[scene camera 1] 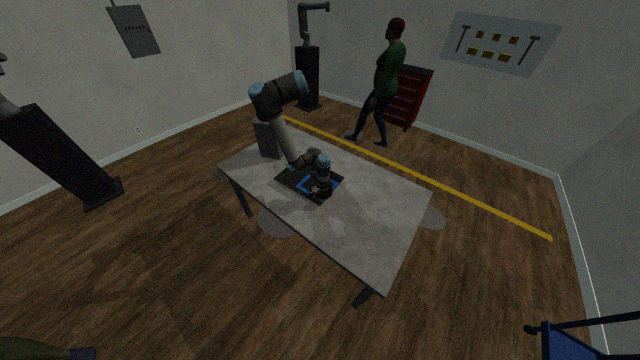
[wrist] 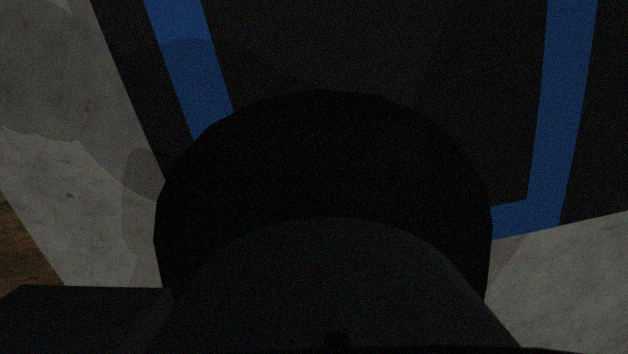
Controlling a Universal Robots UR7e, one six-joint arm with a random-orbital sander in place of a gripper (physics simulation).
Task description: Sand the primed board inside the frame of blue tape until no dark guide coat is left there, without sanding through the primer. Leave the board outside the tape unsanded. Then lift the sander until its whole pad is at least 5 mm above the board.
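Places are measured from the arm's base along level axes (x ahead, y left, z up), in millimetres.
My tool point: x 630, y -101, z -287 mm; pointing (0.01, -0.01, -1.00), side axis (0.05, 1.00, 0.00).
Note:
Behind a point stands the place of what it marks.
The dark board (scene camera 1: 286,176) {x 338, y -151, z -304 mm} (wrist: 602,150) {x 607, y 61, z -305 mm} lies on the table, with a frame of blue tape (scene camera 1: 302,185) (wrist: 562,110) {x 583, y 28, z -304 mm} on it. My sander (scene camera 1: 324,190) (wrist: 320,155) is a round black pad below a dark body, with no fingers to be seen. It is over the near end of the board. In the wrist view the pad hides the near left corner of the tape and part of its near strip. The surface inside the tape beyond the pad looks dark. A small pale patch shows beside the sander in the scene view. The surface beneath the pad is hidden, and I cannot tell whether the pad touches the board.
The grey table (scene camera 1: 370,225) {x 982, y -65, z -348 mm} (wrist: 575,280) {x 761, y 154, z -348 mm} extends around the board. A grey block (scene camera 1: 267,142) {x 46, y -73, z -190 mm} stands by the arm's base. A person in green (scene camera 1: 390,67) is beyond the yellow floor line (scene camera 1: 470,199), near a red cabinet (scene camera 1: 412,95). A blue cart (scene camera 1: 570,345) is at bottom right.

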